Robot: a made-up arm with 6 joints.
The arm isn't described. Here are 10 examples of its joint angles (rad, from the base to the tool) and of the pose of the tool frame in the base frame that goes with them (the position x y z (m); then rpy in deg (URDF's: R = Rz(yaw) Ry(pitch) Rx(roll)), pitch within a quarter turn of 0, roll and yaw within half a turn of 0).
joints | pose
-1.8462 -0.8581 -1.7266 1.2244 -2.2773 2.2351 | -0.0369 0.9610 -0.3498 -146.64 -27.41 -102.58
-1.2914 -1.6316 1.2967 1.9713 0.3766 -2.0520 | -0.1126 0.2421 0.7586 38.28 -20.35 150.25
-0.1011 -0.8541 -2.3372 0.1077 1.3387 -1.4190 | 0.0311 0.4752 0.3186 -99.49 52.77 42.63
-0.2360 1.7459 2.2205 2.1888 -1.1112 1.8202 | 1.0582 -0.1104 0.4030 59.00 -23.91 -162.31
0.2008 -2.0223 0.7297 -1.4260 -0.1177 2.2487 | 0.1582 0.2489 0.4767 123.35 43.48 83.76
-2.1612 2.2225 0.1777 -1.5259 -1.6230 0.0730 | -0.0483 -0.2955 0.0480 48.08 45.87 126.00
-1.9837 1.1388 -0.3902 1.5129 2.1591 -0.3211 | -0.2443 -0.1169 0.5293 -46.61 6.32 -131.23
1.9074 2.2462 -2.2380 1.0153 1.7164 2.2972 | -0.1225 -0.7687 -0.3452 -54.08 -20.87 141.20
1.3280 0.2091 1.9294 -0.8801 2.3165 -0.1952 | -0.4320 -0.1749 0.0565 -173.51 59.87 32.68
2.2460 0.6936 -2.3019 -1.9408 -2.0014 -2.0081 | 0.0583 -0.1112 -0.2899 29.22 -34.88 -128.36
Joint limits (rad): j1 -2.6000..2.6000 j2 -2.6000..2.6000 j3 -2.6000..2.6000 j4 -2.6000..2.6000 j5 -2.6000..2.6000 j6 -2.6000..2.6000
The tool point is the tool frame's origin. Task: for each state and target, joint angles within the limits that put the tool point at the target. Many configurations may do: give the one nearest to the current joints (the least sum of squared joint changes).
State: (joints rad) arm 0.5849 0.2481 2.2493 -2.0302 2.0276 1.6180
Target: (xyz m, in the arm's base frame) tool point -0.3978 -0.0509 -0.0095
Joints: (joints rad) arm 0.1022 -0.4348 2.4554 -2.1655 2.0430 1.8865
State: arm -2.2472 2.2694 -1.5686 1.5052 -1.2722 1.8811
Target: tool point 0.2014 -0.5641 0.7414
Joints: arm -2.3136 1.9762 -1.4029 1.2399 -1.2739 1.8209
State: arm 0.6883 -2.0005 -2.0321 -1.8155 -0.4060 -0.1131
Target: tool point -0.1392 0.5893 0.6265
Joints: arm 0.4596 -1.9778 -2.5750 -2.2250 -0.3044 0.3649
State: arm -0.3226 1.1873 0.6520 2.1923 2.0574 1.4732
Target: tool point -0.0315 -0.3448 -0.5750
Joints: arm -0.3291 1.1965 0.6445 2.1768 2.0575 1.4955
